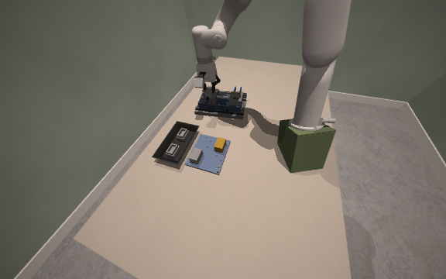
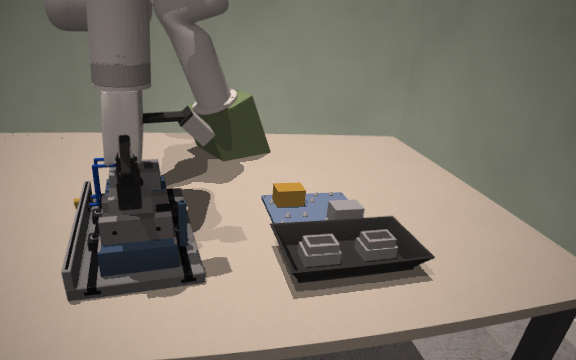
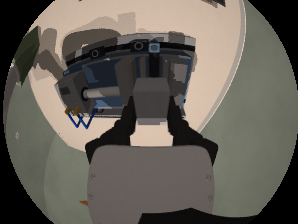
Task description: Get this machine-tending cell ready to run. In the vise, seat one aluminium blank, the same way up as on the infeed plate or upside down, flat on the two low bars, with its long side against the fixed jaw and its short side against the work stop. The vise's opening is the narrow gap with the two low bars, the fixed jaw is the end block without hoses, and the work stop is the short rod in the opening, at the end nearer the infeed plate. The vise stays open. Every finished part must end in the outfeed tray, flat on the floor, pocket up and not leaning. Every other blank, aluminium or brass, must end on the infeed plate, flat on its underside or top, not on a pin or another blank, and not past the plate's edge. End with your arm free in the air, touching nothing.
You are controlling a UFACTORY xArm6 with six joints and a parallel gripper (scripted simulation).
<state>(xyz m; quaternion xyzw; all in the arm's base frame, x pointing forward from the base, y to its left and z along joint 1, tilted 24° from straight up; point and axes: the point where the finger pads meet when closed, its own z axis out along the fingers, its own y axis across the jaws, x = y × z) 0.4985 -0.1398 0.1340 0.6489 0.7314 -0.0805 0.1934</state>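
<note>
My gripper is now 80 mm above the vise and 70 mm past it. From my hand the other things lie so: brass blank: 300 mm to the left, 160 mm behind, 100 mm below.
</note>
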